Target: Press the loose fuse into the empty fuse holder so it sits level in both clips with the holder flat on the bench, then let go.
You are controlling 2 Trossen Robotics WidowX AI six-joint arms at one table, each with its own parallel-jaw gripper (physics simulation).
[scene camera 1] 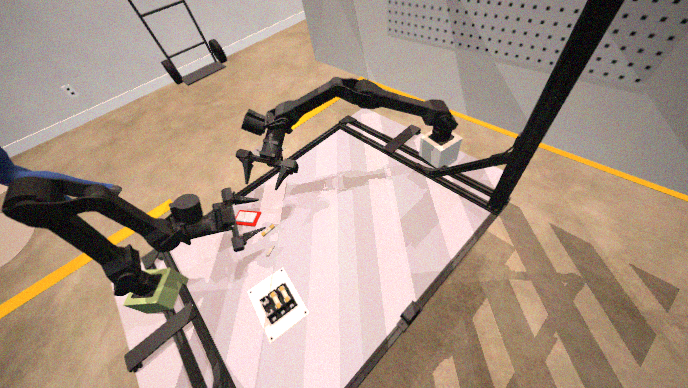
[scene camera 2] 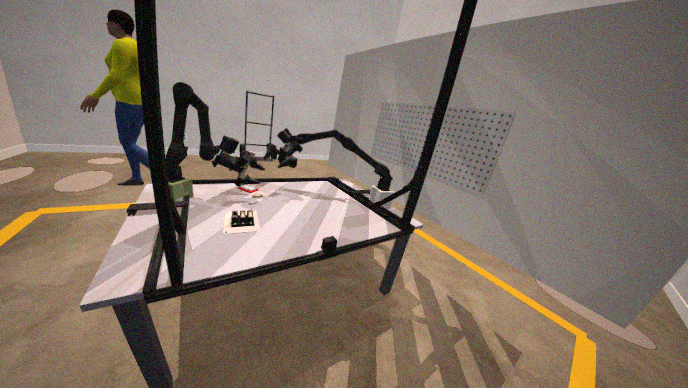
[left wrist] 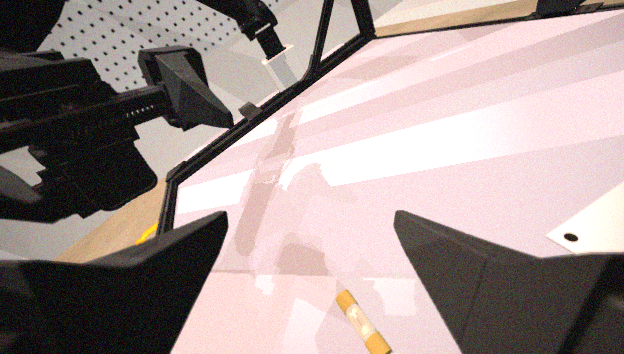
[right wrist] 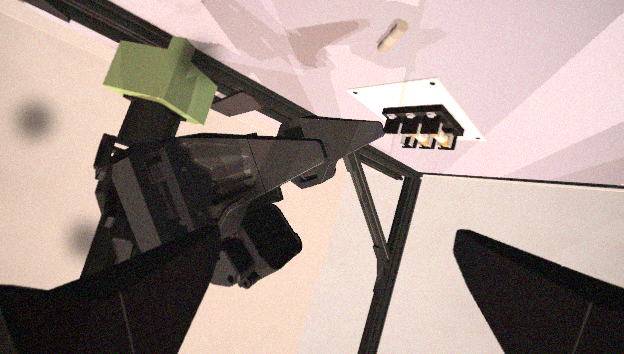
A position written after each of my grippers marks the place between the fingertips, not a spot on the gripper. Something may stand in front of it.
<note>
My left gripper [scene camera 1: 262, 213] is open, with nothing in its grasp. My right gripper [scene camera 1: 261, 187] is open, with nothing in its grasp.
My left gripper is seen too in the left wrist view [left wrist: 312, 218] and in the right wrist view [right wrist: 359, 136]. My right gripper is seen too in the left wrist view [left wrist: 167, 153] and in the right wrist view [right wrist: 337, 238].
</note>
